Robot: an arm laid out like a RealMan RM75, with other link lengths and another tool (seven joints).
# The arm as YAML. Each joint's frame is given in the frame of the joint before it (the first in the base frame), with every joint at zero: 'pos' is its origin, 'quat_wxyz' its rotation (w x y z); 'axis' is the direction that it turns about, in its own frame. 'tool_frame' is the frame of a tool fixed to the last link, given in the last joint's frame.
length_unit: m
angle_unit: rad
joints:
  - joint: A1
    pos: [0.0, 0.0, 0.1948]
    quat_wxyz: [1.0, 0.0, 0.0, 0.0]
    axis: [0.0, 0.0, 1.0]
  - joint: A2
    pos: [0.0, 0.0, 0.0]
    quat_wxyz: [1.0, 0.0, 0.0, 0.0]
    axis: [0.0, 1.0, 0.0]
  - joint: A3
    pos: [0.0, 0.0, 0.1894]
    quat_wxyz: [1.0, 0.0, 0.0, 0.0]
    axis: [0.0, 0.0, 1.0]
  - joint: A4
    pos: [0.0, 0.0, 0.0]
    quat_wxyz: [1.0, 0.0, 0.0, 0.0]
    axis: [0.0, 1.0, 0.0]
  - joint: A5
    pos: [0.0, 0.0, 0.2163]
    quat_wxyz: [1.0, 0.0, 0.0, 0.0]
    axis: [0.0, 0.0, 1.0]
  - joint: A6
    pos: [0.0, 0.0, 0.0]
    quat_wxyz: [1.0, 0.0, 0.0, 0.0]
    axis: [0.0, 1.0, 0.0]
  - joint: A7
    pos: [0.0, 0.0, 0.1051]
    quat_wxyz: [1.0, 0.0, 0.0, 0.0]
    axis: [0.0, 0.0, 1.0]
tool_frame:
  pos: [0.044, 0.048, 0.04]
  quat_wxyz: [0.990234, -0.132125, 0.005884, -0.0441]
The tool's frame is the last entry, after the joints.
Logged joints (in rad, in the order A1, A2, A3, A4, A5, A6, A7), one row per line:
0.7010, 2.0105, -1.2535, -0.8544, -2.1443, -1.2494, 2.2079
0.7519, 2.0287, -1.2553, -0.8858, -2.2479, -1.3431, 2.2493
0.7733, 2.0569, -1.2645, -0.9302, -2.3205, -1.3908, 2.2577
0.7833, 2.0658, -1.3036, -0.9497, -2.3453, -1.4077, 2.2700
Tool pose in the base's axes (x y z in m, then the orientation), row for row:
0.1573, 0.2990, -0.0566, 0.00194, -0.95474, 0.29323, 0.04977
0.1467, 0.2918, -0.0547, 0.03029, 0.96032, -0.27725, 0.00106
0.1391, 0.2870, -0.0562, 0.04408, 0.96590, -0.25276, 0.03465
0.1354, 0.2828, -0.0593, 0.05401, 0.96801, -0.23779, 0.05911
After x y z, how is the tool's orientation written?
As a quaternion, w x y z.
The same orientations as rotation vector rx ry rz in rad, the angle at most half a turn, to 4 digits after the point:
-2.9957, 0.9201, 0.1562
2.9601, -0.8546, 0.0033
2.9522, -0.7725, 0.1059
2.9408, -0.7224, 0.1796

